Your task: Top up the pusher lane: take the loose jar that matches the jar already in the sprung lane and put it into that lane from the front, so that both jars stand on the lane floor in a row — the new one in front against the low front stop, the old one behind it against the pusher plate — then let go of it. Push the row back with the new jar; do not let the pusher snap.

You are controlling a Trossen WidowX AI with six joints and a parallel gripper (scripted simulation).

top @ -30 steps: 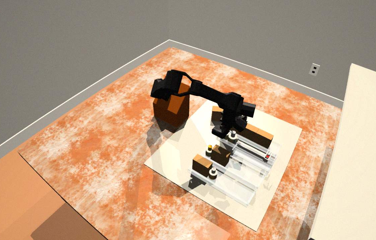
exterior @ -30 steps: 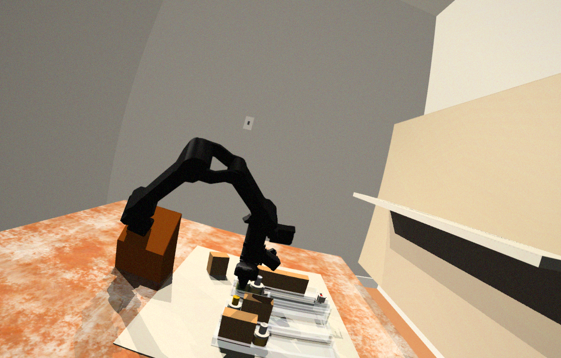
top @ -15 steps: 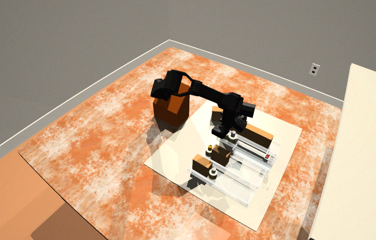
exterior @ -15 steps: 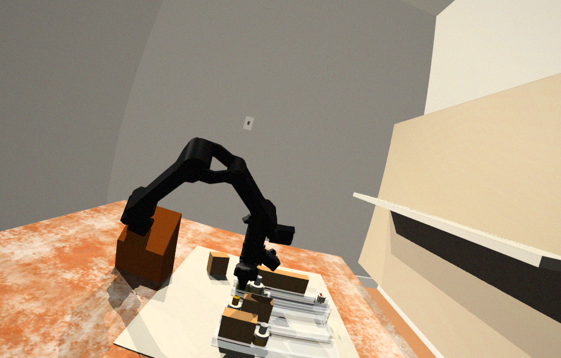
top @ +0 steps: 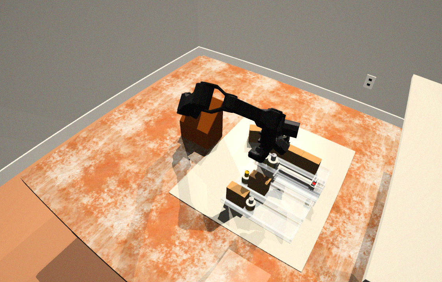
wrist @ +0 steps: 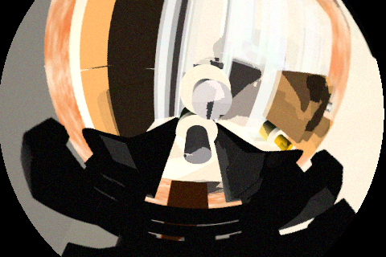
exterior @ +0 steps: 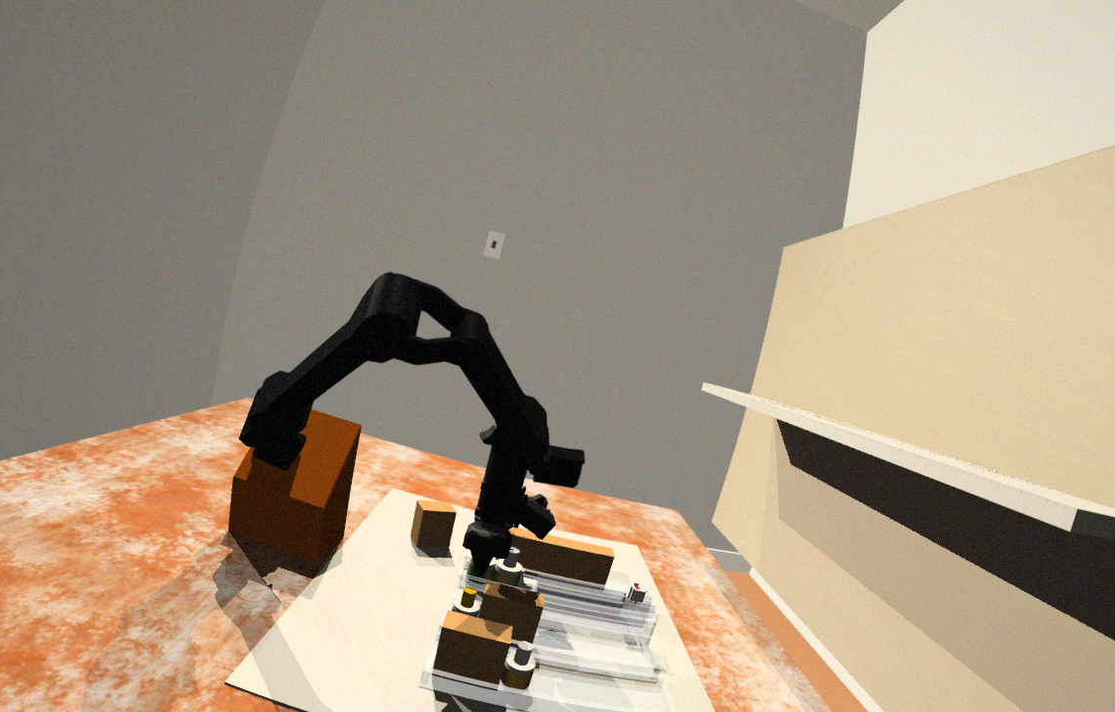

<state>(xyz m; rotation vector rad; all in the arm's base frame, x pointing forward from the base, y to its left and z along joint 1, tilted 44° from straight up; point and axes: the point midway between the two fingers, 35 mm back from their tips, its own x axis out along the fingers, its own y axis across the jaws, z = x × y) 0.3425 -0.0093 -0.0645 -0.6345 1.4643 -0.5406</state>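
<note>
Now: the clear sprung lane 14 cm ahead of my gripper tip, 2 cm to the right of it and 1 cm below it. Also, from my gripper tip: red-marked block: 23 cm ahead, 3 cm to the right, 4 cm above.
</note>
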